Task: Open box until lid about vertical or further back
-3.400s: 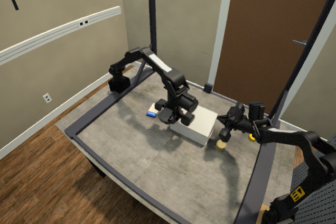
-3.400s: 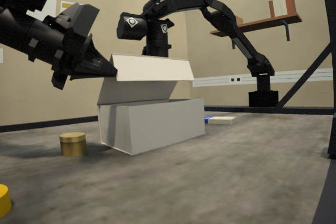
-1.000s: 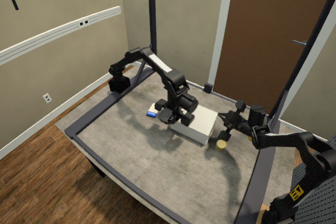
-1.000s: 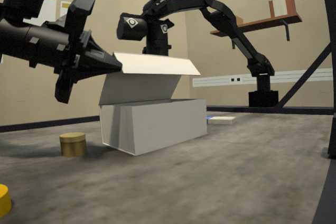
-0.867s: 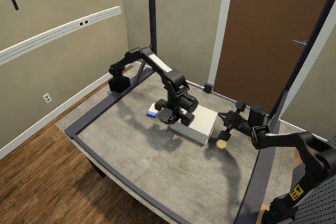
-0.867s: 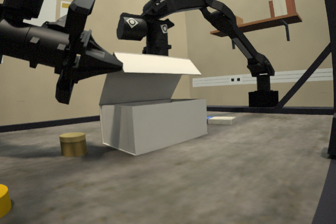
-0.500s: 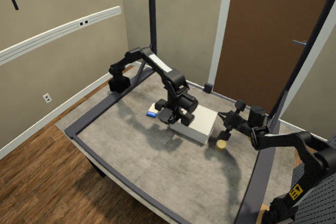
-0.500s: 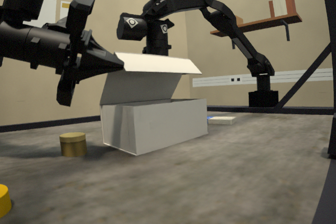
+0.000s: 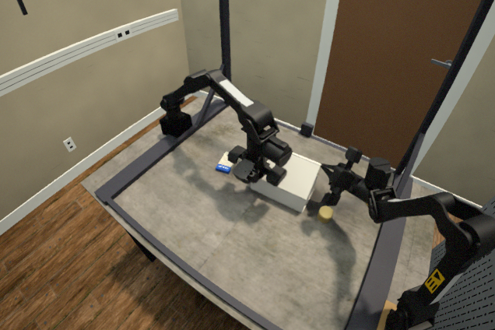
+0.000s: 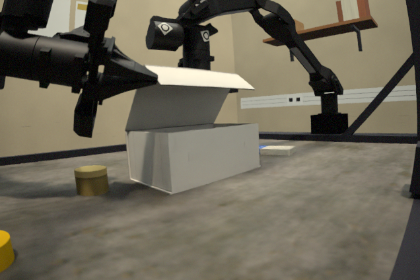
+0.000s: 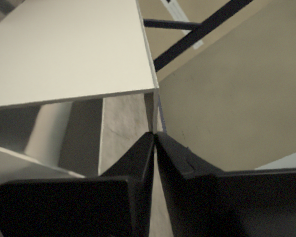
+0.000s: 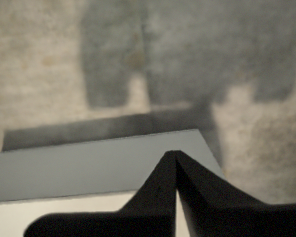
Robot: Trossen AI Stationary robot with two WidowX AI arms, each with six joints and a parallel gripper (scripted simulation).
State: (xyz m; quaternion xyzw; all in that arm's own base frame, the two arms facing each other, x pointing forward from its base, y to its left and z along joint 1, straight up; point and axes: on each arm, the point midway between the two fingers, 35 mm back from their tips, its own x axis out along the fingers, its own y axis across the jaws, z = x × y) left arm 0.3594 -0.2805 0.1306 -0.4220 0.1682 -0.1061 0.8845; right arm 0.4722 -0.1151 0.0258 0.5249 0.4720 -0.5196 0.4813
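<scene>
Now: left hand 13 cm to the left of the flap and 3 cm short of it. From my left hand the other things lie so: box (12 cm to the right, 6 cm below, 6 cm ahead).
Right now the box is 90 mm behind my right hand, 50 mm to the left of it and 10 mm below it. From my right hand the other things lie so: flap: 120 mm behind, 40 mm to the left, 50 mm above.
</scene>
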